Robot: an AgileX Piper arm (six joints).
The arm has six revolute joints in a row. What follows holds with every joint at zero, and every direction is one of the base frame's. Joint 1 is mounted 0.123 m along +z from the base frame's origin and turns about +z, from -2.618 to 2.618 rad. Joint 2 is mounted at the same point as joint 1 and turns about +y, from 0 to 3.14 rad. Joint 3 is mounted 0.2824 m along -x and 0.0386 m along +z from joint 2 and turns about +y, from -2.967 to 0 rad. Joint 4 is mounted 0.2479 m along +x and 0.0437 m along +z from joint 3 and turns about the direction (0.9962, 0, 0.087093), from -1.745 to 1.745 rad. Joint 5 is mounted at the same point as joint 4 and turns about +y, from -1.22 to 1.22 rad. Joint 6 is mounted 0.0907 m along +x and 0.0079 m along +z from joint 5 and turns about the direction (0.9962, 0, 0.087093), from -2.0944 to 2.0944 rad. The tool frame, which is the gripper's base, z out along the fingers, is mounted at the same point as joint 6; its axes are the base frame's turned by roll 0, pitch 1.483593 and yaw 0 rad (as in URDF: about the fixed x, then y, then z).
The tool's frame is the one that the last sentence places.
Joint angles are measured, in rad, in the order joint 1, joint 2, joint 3, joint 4, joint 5, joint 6. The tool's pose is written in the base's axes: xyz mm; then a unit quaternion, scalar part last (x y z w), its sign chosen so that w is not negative. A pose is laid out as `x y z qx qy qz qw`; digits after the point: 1 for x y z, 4 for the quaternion.
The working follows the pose.
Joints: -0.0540, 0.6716, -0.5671, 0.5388, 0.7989, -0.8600
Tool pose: 118.2 27.1 289.4 -0.2573 0.8645 0.0638 0.4271
Where each joint sits with the arm in this pose, in the base's axes (m; each line is computed from the numbers above, not from the rounded line before):
joint 1: 0.0000 0.0000 0.1230
joint 2: 0.0000 0.0000 0.1230
joint 3: -0.1968 0.0106 0.3289
joint 4: 0.0540 -0.0029 0.3465
joint 5: 0.0540 -0.0029 0.3465
joint 6: 0.1182 0.0271 0.2894
the tool: 0.1182 0.0271 0.2894

